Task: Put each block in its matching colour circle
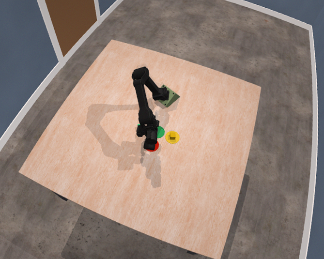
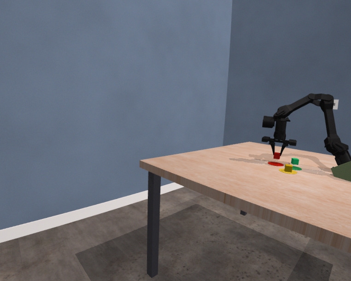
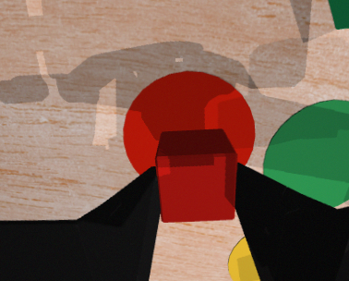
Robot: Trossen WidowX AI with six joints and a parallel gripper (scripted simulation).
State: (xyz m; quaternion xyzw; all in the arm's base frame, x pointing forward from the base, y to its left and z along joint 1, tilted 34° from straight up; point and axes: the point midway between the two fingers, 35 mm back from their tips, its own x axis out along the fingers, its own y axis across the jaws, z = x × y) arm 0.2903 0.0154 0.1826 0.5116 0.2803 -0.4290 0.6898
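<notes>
The red circle is 90 mm below my hand. Round my hand: green block 100 mm behind, 80 mm to the right, 70 mm below; green circle 90 mm below, 90 mm behind, 30 mm to the left; red block 40 mm below.
</notes>
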